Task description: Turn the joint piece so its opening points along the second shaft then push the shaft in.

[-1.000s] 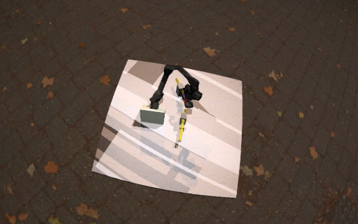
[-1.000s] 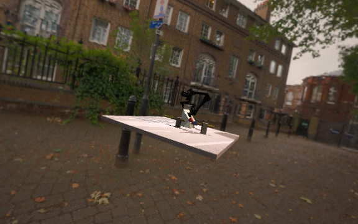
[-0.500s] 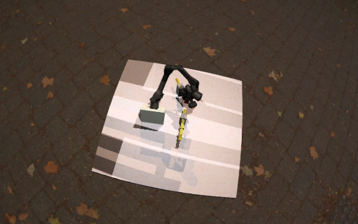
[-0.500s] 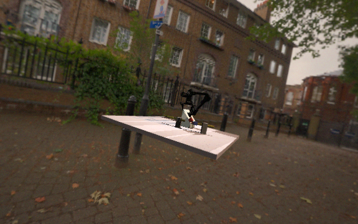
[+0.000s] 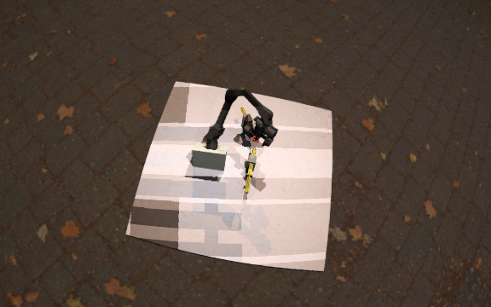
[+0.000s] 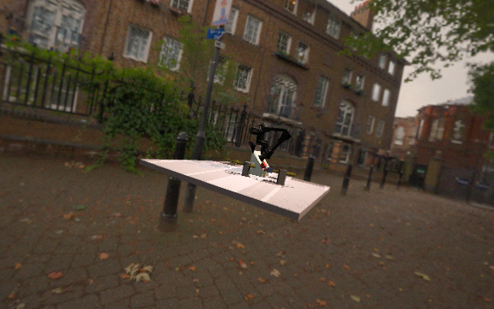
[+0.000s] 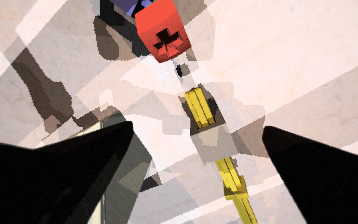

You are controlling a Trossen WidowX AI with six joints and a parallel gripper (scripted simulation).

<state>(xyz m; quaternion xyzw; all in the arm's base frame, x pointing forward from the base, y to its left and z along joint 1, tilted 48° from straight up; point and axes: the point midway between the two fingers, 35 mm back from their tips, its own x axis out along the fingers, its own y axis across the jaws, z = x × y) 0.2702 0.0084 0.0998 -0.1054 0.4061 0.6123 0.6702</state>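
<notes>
Right now my gripper tip is 8 cm to the right of the red square joint piece and 9 cm above it.
</notes>
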